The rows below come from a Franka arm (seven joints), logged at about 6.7 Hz.
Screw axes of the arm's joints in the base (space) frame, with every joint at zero. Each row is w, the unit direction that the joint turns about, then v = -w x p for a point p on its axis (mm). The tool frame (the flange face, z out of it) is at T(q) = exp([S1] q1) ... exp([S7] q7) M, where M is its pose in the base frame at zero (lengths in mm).
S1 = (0, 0, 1, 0, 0, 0)
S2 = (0, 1, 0, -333, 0, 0)
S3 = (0, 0, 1, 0, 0, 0)
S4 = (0, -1, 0, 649, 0, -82.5)
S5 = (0, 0, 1, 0, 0, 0)
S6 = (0, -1, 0, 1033, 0, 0)
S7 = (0, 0, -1, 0, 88, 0)
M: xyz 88 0 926 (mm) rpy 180 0 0 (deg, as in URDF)
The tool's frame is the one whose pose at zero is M.
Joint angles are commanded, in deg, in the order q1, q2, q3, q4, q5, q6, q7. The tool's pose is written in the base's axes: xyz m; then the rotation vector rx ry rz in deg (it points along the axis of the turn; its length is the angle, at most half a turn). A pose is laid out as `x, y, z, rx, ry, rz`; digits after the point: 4 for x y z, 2 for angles.
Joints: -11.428 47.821 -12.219 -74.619 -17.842 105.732 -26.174
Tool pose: 0.6594, -0.2785, 0.2363, 158.34, 17.45, -35.69
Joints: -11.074 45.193 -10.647 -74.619 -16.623 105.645 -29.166
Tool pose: 0.6702, -0.2594, 0.2652, 160.17, 22.70, -31.74
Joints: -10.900 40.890 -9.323 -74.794 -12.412 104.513 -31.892
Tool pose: 0.6765, -0.2403, 0.3122, 164.65, 25.52, -25.65
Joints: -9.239 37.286 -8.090 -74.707 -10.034 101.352 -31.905
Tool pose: 0.6810, -0.2056, 0.3516, 167.18, 27.46, -23.00
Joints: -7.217 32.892 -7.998 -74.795 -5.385 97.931 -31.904
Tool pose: 0.6787, -0.1725, 0.3991, 171.52, 28.38, -19.08
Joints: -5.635 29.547 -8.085 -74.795 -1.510 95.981 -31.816
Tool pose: 0.6753, -0.1472, 0.4363, 174.94, 29.46, -14.87
